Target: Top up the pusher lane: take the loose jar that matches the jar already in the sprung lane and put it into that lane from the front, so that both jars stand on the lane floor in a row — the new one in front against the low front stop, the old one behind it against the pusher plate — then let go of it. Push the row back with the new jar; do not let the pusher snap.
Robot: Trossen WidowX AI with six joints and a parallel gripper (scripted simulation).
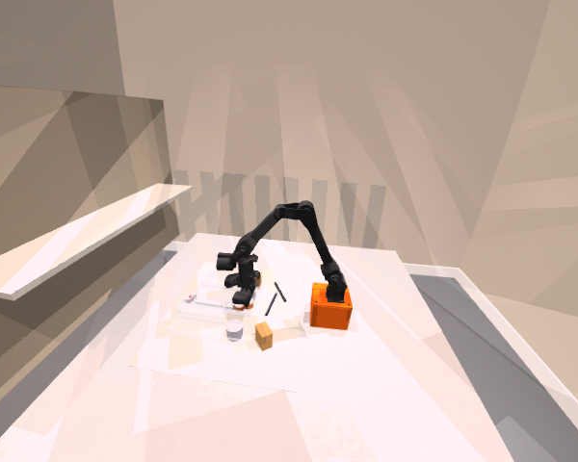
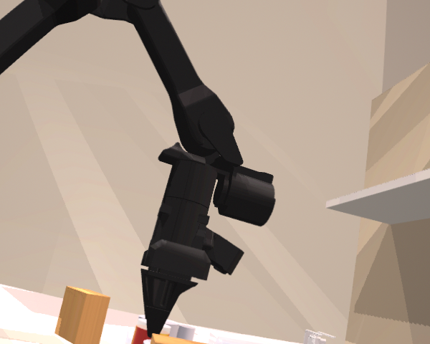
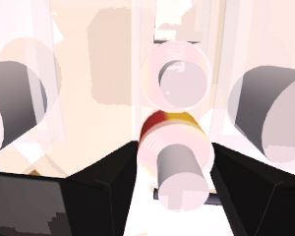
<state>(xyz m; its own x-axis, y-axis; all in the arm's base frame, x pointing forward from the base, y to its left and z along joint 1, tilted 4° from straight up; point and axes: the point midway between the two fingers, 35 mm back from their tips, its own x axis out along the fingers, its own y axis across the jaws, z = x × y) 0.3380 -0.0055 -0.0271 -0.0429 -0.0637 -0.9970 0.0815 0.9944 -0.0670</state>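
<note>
My gripper tip is now 15 cm short of the clear pusher lane, 1 cm to the right of it and 3 cm above it. Round my gripper tip: red dot: 23 cm ahead, 2 cm to the left, 2 cm above; shelf: 51 cm ahead, 4 cm to the right, 32 cm above.
</note>
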